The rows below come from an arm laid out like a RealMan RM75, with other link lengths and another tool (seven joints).
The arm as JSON. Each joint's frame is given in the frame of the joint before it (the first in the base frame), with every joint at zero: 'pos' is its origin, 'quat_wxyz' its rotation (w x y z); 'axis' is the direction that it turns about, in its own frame. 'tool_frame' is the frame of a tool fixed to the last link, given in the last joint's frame.
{
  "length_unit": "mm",
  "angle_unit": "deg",
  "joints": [
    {
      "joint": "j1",
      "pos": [
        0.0,
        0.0,
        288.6
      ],
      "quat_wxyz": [
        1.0,
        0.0,
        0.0,
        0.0
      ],
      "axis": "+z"
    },
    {
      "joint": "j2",
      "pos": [
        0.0,
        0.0,
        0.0
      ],
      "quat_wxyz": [
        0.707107,
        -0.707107,
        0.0,
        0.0
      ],
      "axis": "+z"
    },
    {
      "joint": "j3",
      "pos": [
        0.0,
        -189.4,
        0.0
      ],
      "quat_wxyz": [
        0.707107,
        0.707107,
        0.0,
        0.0
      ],
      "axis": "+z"
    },
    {
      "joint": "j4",
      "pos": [
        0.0,
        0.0,
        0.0
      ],
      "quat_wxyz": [
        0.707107,
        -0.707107,
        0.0,
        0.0
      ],
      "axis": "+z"
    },
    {
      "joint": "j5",
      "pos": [
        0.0,
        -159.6,
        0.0
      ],
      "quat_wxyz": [
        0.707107,
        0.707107,
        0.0,
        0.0
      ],
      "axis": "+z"
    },
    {
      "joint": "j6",
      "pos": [
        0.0,
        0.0,
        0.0
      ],
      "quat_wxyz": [
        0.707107,
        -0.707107,
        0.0,
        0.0
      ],
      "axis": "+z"
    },
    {
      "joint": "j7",
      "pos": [
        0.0,
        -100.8,
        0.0
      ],
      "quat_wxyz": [
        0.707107,
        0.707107,
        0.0,
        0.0
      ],
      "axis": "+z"
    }
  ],
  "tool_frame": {
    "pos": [
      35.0,
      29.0,
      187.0
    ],
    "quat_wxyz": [
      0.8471,
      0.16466,
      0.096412,
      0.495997
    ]
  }
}
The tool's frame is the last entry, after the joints.
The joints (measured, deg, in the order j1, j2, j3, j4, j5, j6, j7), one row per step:
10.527 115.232 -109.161 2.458 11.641 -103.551 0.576
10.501 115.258 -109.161 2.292 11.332 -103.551 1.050
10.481 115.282 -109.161 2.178 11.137 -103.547 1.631
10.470 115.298 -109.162 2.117 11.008 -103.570 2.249
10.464 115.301 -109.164 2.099 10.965 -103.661 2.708
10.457 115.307 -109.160 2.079 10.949 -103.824 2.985
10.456 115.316 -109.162 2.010 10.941 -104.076 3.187
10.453 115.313 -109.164 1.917 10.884 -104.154 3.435
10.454 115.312 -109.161 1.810 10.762 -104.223 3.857
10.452 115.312 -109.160 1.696 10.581 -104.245 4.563
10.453 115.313 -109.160 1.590 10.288 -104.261 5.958
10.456 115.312 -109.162 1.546 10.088 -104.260 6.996
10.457 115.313 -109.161 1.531 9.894 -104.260 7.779
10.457 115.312 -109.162 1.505 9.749 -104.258 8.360
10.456 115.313 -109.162 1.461 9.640 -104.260 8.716
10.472 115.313 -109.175 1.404 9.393 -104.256 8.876
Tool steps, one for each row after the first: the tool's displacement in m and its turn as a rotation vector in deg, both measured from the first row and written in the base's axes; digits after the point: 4 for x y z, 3 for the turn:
-0.0017 -0.0005 -0.0014 -0.420 0.485 0.226
-0.0029 -0.0009 -0.0024 -0.800 1.057 0.358
-0.0040 -0.0013 -0.0031 -1.144 1.648 0.450
-0.0049 -0.0017 -0.0033 -1.333 2.089 0.542
-0.0059 -0.0020 -0.0030 -1.392 2.387 0.694
-0.0075 -0.0023 -0.0025 -1.372 2.656 0.978
-0.0086 -0.0025 -0.0025 -1.469 2.923 1.141
-0.0099 -0.0027 -0.0029 -1.694 3.344 1.329
-0.0114 -0.0032 -0.0036 -2.108 4.010 1.489
-0.0135 -0.0040 -0.0051 -2.922 5.280 1.655
-0.0148 -0.0046 -0.0062 -3.530 6.208 1.728
-0.0157 -0.0052 -0.0072 -4.033 6.898 1.779
-0.0165 -0.0056 -0.0079 -4.405 7.412 1.828
-0.0172 -0.0059 -0.0084 -4.643 7.736 1.891
-0.0181 -0.0063 -0.0095 -4.937 7.862 2.038

